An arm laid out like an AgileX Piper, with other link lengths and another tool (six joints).
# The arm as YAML. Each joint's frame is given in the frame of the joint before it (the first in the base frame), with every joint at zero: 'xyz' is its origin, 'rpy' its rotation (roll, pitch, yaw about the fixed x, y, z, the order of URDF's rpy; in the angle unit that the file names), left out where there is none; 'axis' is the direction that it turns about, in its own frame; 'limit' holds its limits. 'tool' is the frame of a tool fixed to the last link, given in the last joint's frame.
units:
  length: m
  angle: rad
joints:
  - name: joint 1
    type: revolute
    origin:
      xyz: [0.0, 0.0, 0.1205]
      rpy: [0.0, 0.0, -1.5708]
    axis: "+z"
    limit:
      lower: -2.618
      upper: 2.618
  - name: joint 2
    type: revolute
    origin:
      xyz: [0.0, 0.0, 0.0]
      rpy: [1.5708, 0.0, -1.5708]
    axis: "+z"
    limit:
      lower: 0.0
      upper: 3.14
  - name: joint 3
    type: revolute
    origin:
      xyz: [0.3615, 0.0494, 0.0]
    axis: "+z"
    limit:
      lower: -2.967
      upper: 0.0
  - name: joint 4
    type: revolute
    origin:
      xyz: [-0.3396, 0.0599, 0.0]
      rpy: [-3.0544, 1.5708, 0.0]
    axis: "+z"
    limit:
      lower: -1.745
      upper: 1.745
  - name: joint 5
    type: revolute
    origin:
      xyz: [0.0, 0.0, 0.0]
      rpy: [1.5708, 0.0, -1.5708]
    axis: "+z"
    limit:
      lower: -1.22
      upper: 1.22
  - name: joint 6
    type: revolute
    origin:
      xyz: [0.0, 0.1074, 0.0]
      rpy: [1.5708, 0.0, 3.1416]
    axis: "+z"
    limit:
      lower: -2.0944
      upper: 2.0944
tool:
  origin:
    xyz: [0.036, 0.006, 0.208]
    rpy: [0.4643, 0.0, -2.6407]
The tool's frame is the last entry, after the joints.
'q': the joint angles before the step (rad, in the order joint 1, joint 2, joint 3, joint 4, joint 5, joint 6). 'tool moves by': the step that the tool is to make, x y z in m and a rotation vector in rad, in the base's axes. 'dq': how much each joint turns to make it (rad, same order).
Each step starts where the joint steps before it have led.
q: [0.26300 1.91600 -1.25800 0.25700 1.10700 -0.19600]
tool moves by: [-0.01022 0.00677 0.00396 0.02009 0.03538 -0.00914]
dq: [-0.00001 -0.00001 0.00100 0.02900 0.02901 0.00000]
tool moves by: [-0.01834 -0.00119 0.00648 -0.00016 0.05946 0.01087]
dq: [0.00000 -0.00100 0.00001 0.00700 0.06099 -0.00001]
